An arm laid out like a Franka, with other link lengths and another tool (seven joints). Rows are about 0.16 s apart.
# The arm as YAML. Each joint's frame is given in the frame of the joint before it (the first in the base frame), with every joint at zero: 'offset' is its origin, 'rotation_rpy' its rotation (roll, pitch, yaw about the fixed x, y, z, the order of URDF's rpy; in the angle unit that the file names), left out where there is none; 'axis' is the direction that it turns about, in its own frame. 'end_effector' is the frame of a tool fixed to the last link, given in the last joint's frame.
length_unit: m
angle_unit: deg
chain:
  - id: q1
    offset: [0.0, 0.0, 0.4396]
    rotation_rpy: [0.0, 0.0, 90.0]
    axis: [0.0, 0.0, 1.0]
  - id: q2
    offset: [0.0, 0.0, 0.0]
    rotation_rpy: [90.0, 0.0, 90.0]
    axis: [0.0, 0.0, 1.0]
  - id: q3
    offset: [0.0, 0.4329, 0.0]
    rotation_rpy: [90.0, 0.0, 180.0]
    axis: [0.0, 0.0, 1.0]
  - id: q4
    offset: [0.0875, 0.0, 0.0]
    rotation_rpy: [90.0, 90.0, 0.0]
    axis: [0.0, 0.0, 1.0]
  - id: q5
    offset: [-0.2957, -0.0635, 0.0]
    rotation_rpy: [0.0, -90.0, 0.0]
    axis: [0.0, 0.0, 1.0]
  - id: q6
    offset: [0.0, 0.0, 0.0]
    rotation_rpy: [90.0, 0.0, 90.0]
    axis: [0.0, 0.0, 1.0]
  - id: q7
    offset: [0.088, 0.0, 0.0]
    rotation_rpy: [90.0, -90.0, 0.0]
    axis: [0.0, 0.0, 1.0]
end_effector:
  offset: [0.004, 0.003, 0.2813]
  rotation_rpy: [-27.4, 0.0, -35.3]
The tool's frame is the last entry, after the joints.
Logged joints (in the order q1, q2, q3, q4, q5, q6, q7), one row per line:
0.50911, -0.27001, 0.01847, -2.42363, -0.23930, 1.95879, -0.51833
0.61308, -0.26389, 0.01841, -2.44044, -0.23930, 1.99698, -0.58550
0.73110, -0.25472, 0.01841, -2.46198, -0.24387, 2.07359, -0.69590
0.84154, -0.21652, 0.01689, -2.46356, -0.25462, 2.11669, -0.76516
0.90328, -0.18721, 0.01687, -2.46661, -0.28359, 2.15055, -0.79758
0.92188, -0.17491, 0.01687, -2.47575, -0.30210, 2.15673, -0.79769
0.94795, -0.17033, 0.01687, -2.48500, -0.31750, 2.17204, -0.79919
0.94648, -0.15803, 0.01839, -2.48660, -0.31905, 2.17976, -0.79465
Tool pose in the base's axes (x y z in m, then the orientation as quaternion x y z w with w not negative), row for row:
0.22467, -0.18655, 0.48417, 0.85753, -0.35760, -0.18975, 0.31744
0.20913, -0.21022, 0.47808, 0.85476, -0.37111, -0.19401, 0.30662
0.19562, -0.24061, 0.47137, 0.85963, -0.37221, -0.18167, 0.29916
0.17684, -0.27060, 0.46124, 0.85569, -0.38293, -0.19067, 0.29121
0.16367, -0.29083, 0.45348, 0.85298, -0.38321, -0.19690, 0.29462
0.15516, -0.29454, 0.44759, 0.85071, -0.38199, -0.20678, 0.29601
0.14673, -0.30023, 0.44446, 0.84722, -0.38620, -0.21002, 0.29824
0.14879, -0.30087, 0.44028, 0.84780, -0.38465, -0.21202, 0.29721
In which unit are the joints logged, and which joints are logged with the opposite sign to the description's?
The joints are logged in radians. Opposite sign: q1.
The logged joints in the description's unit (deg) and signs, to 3 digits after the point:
-29.170, -15.470, 1.058, -138.864, -13.711, 112.230, -29.698
-35.127, -15.120, 1.055, -139.827, -13.711, 114.419, -33.547
-41.889, -14.594, 1.055, -141.061, -13.973, 118.808, -39.872
-48.217, -12.406, 0.968, -141.152, -14.589, 121.277, -43.840
-51.754, -10.726, 0.967, -141.326, -16.249, 123.217, -45.698
-52.820, -10.022, 0.967, -141.850, -17.309, 123.572, -45.704
-54.314, -9.759, 0.967, -142.380, -18.191, 124.449, -45.790
-54.229, -9.054, 1.054, -142.472, -18.280, 124.891, -45.530

